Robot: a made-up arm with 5 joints.
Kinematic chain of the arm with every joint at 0, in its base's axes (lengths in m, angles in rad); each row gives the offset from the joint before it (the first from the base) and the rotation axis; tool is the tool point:
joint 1: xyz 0 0 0.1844 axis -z
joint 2: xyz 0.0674 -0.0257 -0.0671 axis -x
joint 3: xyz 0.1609 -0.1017 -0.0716 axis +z
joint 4: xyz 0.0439 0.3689 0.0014 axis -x
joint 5: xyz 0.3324 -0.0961 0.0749 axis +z
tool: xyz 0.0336 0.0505 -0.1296
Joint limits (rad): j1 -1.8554..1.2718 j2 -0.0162..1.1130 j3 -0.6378..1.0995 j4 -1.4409..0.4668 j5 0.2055..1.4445
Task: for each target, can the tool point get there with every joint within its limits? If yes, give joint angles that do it. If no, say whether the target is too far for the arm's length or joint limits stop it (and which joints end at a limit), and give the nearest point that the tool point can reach.
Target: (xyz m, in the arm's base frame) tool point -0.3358 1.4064 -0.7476
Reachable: no: too far | nearest point -0.1626 0.6808 -0.1431 | short by 0.960 m
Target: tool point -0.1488 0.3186 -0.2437
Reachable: yes | joints -1.4074 0.6895 0.6657 -0.4459 0.8565
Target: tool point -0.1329 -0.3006 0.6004
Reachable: no: joint limits stop it (at a limit: joint 1, joint 2, joint 3, joint 4, joint 5) | nearest point 0.0658 -0.6795 0.1318 | short by 0.635 m
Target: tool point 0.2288 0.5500 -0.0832
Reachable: yes | joints -0.9242 0.3087 -0.0328 -0.3334 1.2803
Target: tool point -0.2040 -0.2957 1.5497
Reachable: no: too far | nearest point 0.0660 -0.7463 0.1544 | short by 1.491 m
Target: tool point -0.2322 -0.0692 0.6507
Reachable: no: joint limits stop it (at a limit: joint 1, joint 2, joint 3, joint 4, joint 5) | nearest point -0.3225 0.0270 0.0289 | short by 0.636 m
